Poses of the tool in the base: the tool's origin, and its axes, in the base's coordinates. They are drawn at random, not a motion.
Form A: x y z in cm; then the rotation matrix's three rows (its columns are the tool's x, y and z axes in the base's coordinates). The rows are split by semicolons.
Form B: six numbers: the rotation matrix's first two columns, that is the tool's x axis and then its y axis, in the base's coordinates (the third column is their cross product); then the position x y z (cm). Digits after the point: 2 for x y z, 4 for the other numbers.
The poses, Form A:
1: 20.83 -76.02 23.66; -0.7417 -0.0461 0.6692; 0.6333 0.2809 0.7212; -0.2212 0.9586 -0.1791
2: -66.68 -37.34 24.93; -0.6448 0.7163 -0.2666; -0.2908 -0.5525 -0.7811; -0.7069 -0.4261 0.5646
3: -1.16 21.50 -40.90; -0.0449 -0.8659 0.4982; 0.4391 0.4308 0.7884; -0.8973 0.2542 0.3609
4: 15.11 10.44 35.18; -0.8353 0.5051 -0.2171; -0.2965 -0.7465 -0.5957; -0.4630 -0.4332 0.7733
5: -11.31 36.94 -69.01; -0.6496 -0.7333 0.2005; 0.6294 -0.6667 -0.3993; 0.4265 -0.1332 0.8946
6: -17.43 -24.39 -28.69; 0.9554 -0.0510 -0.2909; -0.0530 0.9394 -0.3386; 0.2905 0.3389 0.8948
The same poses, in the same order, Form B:
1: -0.7417 0.6333 -0.2212 -0.0461 0.2809 0.9586 20.83 -76.02 23.66
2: -0.6448 -0.2908 -0.7069 0.7163 -0.5525 -0.4261 -66.68 -37.34 24.93
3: -0.0449 0.4391 -0.8973 -0.8659 0.4308 0.2542 -1.16 21.50 -40.90
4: -0.8353 -0.2965 -0.4630 0.5051 -0.7465 -0.4332 15.11 10.44 35.18
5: -0.6496 0.6294 0.4265 -0.7333 -0.6667 -0.1332 -11.31 36.94 -69.01
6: 0.9554 -0.0530 0.2905 -0.0510 0.9394 0.3389 -17.43 -24.39 -28.69
